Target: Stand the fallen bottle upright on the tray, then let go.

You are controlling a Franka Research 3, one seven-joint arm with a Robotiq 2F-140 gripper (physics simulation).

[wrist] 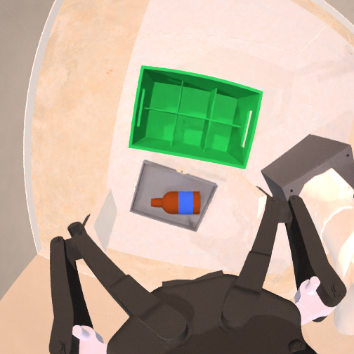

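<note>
An orange-brown bottle [171, 203] with a blue label lies on its side in a shallow grey tray [153, 179]. Its neck points left and its base points right. My gripper [170, 190] is wide open and empty, with one finger to the left of the tray and the other to its right in the view. It appears to be above the tray, and the bottle shows between the two fingers. How high the gripper is above the bottle is hard to tell.
A green crate [195, 118] with several compartments stands just beyond the tray. A dark grey block [306, 162] with a pale, partly shown rounded shape [327, 200] beside it is at the right. A pale border [29, 125] curves along the left side.
</note>
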